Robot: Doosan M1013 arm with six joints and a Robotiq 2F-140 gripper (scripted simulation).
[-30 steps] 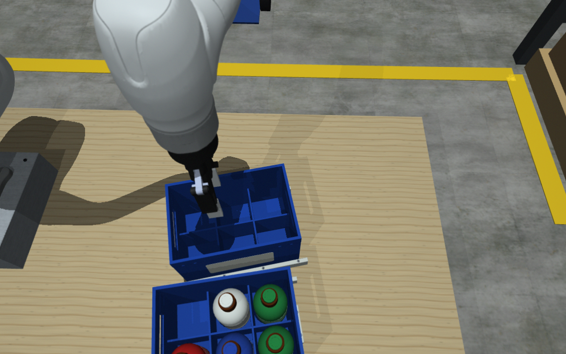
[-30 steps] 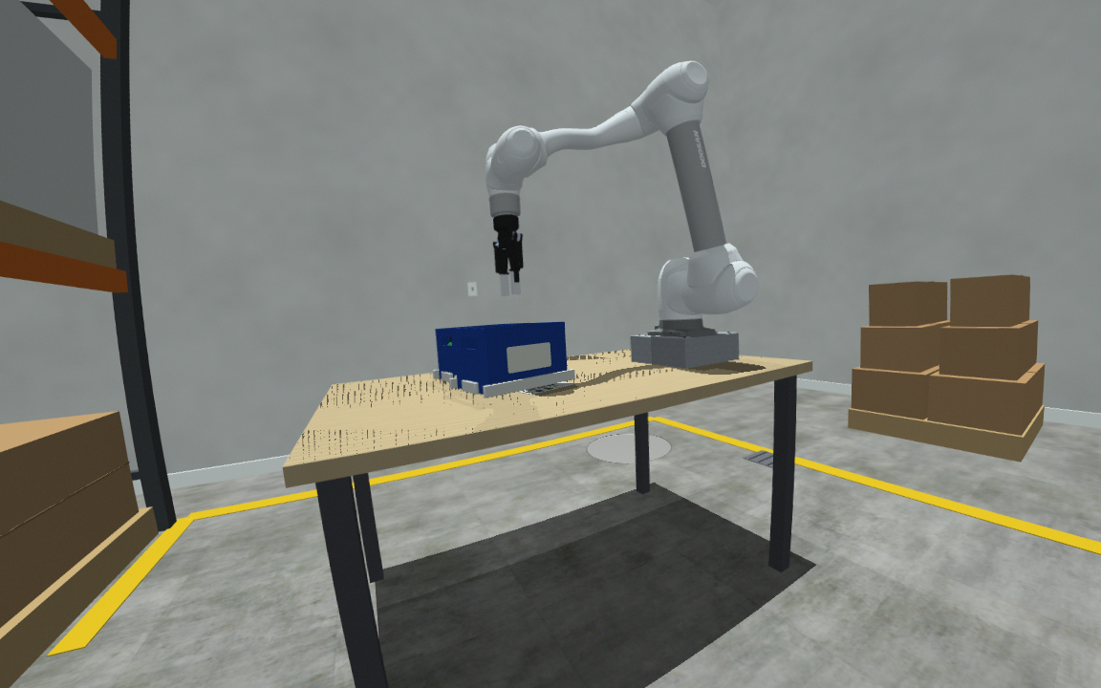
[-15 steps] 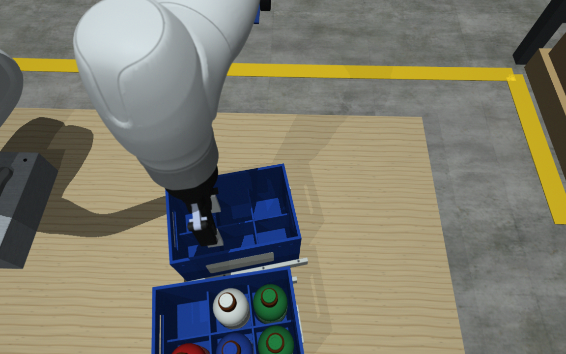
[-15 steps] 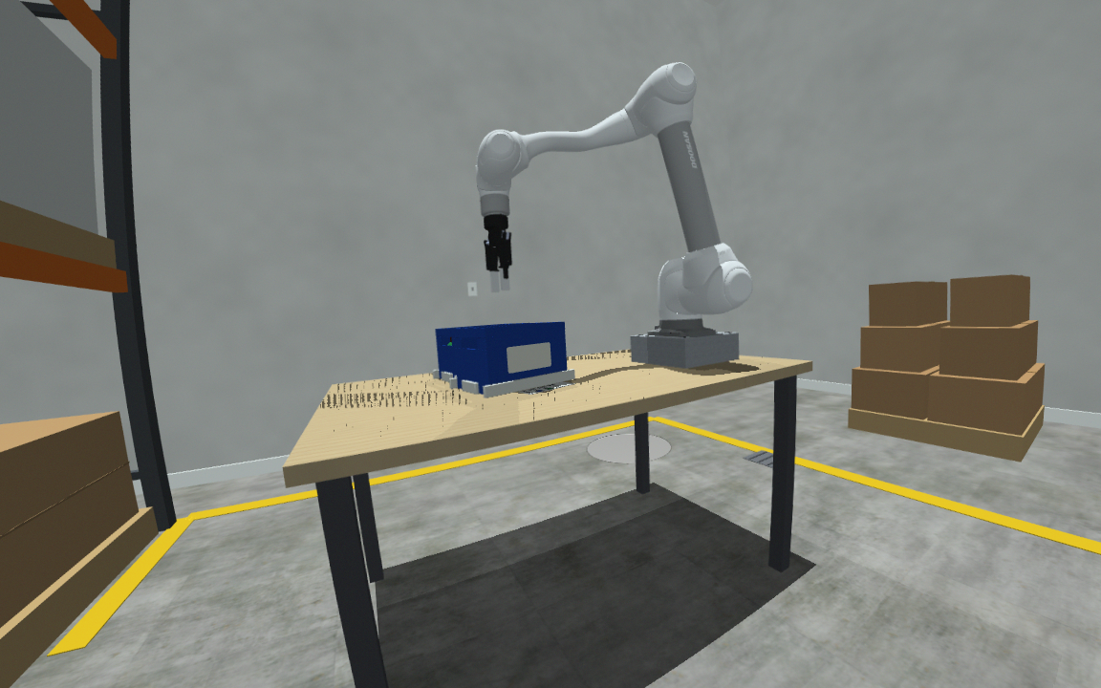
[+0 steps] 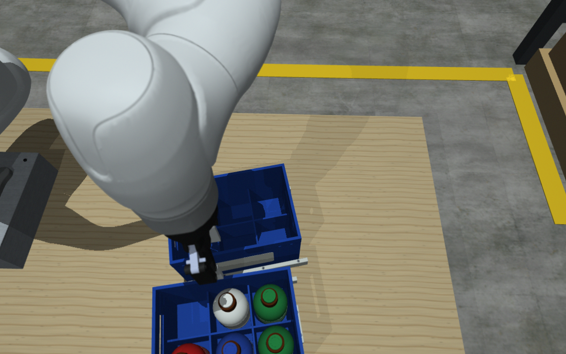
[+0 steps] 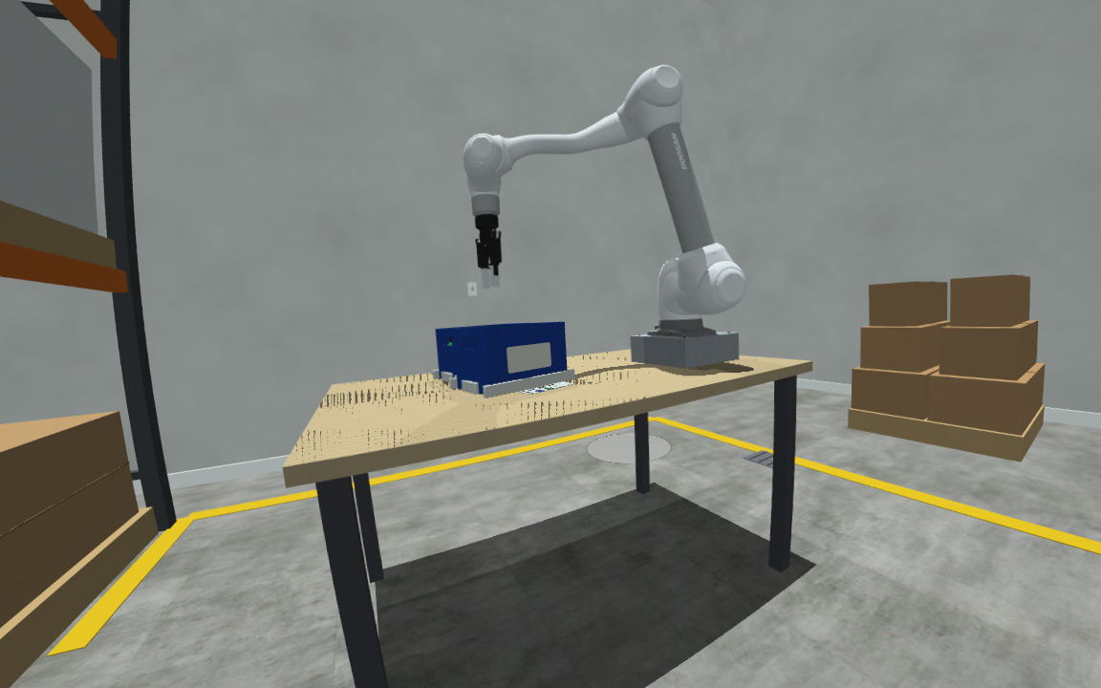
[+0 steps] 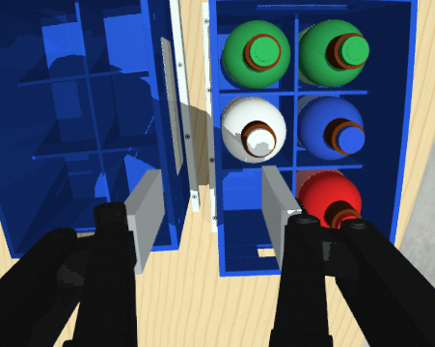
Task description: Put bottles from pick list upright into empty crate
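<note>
The blue bottle lies 2 cm ahead of my hand, 13 cm to the right of it and 24 cm below it. The rest, counted from my hand: pick list: 5 cm behind, 27 cm to the left, 33 cm below; then white bottle: 1 cm ahead, 4 cm to the right, 24 cm below; then red bottle: 7 cm behind, 15 cm to the right, 24 cm below.
</note>
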